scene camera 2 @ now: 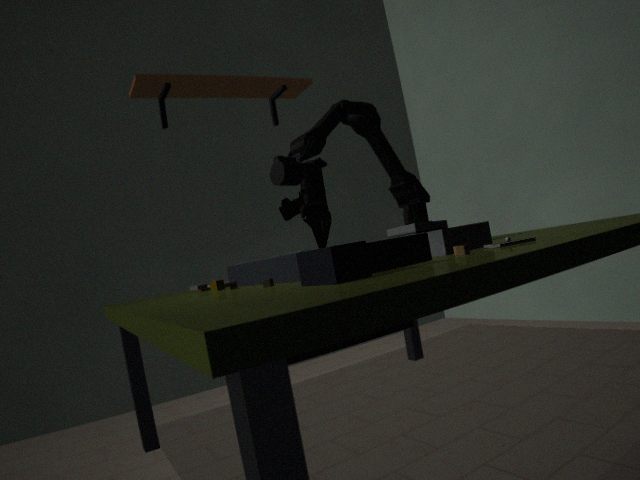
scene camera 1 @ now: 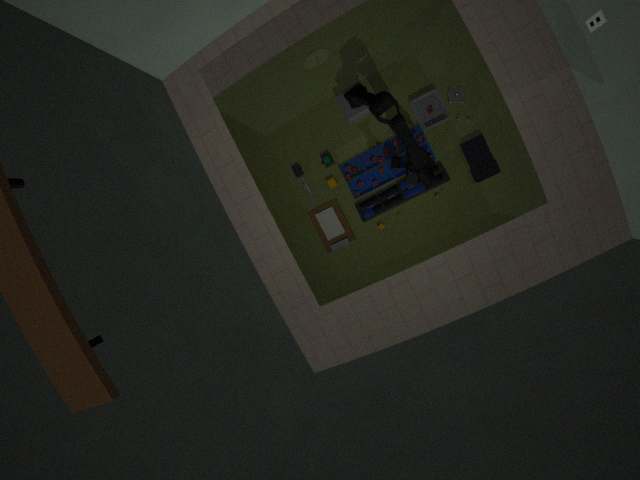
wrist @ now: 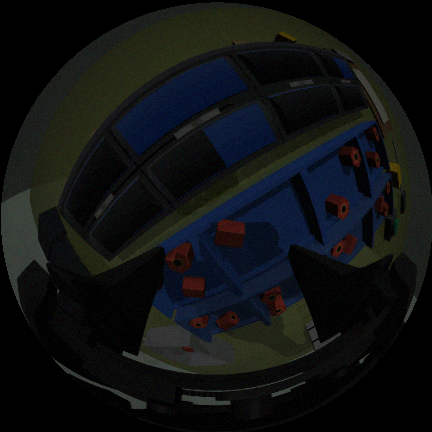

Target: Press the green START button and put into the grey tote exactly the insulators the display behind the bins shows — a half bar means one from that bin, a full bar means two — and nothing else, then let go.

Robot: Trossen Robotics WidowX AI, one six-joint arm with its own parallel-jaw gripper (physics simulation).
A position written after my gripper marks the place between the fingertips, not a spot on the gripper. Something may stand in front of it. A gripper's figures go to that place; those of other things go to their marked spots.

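You'd find my gripper (scene camera 2: 322,249) 110 cm from the lens, and there's a dark box (scene camera 2: 338,264) that's 67 cm from the lens.
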